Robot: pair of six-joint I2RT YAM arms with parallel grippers.
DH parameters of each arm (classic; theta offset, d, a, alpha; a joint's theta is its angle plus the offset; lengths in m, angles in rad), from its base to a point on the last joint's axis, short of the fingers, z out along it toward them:
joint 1: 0 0.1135 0.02 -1.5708
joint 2: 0 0 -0.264 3.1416
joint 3: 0.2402 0 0.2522 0
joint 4: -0.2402 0 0.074 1.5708
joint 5: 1.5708 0 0 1.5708
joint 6: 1.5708 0.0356 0 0
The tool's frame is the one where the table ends.
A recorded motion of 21 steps. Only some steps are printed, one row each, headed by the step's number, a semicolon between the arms.
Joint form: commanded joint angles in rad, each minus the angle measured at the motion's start. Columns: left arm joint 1, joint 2, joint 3, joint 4, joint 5, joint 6; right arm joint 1, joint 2, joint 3, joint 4, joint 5, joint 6.
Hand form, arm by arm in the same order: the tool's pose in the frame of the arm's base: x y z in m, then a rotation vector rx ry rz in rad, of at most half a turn. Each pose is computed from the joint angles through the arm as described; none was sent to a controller.
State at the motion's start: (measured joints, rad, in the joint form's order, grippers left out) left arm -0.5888 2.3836 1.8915 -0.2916 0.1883 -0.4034; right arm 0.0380 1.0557 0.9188 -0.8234 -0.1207 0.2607
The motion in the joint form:
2: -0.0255 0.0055 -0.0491 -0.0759 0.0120 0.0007; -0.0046 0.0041 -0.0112 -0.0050 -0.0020 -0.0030
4: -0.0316 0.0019 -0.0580 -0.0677 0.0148 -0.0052; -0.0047 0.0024 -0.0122 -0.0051 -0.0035 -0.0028
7: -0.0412 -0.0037 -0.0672 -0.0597 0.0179 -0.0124; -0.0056 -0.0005 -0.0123 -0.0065 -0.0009 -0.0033
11: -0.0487 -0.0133 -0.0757 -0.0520 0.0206 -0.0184; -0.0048 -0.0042 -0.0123 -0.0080 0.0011 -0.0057
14: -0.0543 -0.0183 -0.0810 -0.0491 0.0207 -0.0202; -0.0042 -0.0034 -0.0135 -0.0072 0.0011 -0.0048
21: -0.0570 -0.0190 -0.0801 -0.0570 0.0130 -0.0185; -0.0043 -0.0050 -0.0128 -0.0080 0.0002 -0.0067
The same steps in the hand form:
2: 0.4205 -0.3053 0.1316 0.3611 2.5618 -0.6558; 0.2027 0.0111 0.2751 0.2392 2.5515 0.2687
4: 0.4180 -0.3075 0.1312 0.3629 2.5612 -0.6647; 0.2023 0.0112 0.2751 0.2389 2.5509 0.2707
7: 0.4142 -0.3110 0.1317 0.3679 2.5595 -0.6765; 0.2018 0.0109 0.2755 0.2402 2.5492 0.2670
11: 0.4110 -0.3136 0.1344 0.3715 2.5529 -0.6887; 0.2010 0.0109 0.2761 0.2365 2.5472 0.2640
14: 0.4087 -0.3155 0.1355 0.3766 2.5508 -0.6927; 0.2011 0.0110 0.2756 0.2371 2.5484 0.2645
21: 0.4076 -0.3161 0.1355 0.3785 2.5554 -0.6810; 0.2009 0.0111 0.2761 0.2342 2.5471 0.2650

